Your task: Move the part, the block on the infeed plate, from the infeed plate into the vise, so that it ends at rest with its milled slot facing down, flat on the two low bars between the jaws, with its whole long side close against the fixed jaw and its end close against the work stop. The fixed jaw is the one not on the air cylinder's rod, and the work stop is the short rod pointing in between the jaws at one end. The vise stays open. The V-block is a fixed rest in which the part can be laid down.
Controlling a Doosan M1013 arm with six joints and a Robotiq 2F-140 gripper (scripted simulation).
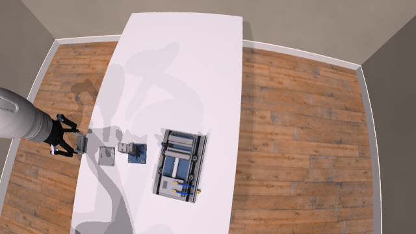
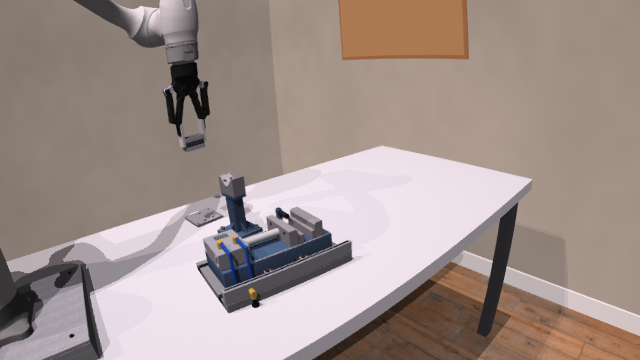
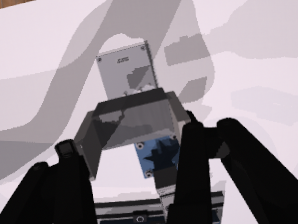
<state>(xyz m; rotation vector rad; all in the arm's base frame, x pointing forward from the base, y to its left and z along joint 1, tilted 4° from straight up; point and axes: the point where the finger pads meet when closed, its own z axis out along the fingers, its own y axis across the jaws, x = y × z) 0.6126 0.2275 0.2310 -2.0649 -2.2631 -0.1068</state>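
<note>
My gripper is now 3 cm above the part. Round my hand: blue post: 20 cm below, 16 cm to the right, 3 cm ahead; infeed plate: 26 cm below, 1 cm behind; cylinder rod: 36 cm to the right, 18 cm below, 1 cm behind.
</note>
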